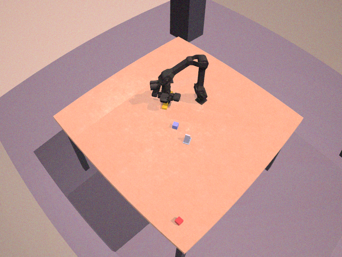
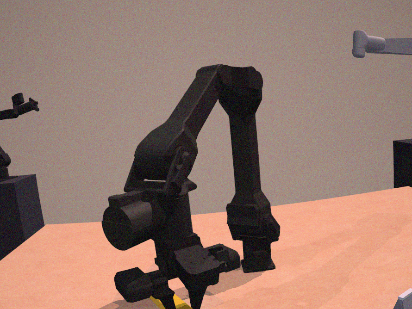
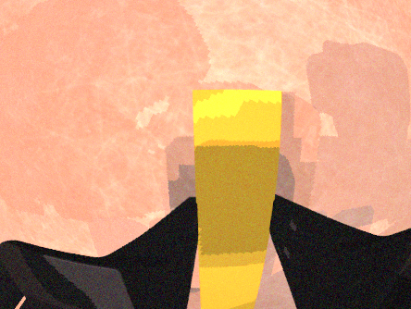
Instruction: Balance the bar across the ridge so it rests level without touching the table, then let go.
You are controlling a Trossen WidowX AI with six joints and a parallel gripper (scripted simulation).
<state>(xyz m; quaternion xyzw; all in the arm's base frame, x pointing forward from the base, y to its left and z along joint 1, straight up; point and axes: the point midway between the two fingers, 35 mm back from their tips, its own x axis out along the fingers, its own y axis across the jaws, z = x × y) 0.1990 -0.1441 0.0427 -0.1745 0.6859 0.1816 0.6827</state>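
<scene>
My gripper tip is now 18 cm to the right of the purple cube, 10 cm short of it and 1 cm below it. From my gripper tip the other things lie so: small red cube (64 cm to the left, 54 cm ahead, 1 cm above); then yellow bar (3 cm behind, 1 cm to the right).
</scene>
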